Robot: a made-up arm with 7 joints.
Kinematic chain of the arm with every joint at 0, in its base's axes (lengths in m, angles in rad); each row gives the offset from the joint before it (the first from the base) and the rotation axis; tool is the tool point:
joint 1: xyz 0 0 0 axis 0 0.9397 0.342
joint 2: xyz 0 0 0 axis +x
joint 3: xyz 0 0 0 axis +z
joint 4: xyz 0.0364 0 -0.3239 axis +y
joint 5: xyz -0.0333 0 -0.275 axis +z
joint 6: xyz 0 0 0 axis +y
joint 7: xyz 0 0 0 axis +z
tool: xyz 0 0 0
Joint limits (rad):
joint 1: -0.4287..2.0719
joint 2: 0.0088..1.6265
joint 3: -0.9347..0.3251
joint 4: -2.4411..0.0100
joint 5: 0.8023..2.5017
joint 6: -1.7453..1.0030
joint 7: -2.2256..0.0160
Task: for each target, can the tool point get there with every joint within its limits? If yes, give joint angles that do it. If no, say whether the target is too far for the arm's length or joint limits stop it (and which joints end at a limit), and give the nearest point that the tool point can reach.
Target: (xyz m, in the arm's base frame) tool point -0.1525 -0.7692 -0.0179
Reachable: no: too far | nearest point -0.3730 -0.3457 -0.1180 | short by 0.488 m
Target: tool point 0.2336 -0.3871 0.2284
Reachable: no: joint limits stop it (at a limit: joint 1, joint 2, joint 4) | nearest point 0.1869 -0.1911 -0.0630 | short by 0.354 m
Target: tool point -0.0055 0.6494 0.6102
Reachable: no: too far | nearest point -0.1521 0.5099 0.2740 | short by 0.392 m
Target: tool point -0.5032 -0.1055 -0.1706
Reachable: yes | joints 1.8636 0.1563 -0.2561 -1.1451 2.3315 0.5435 -0.5711
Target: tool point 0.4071 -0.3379 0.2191
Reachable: no: joint limits stop it (at a limit: joint 1, joint 2) | nearest point 0.2626 -0.1613 -0.0689 | short by 0.367 m
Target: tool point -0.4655 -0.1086 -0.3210
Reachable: yes | joints 1.4162 0.1492 -0.5186 -0.8372 2.1474 0.2620 -0.6641
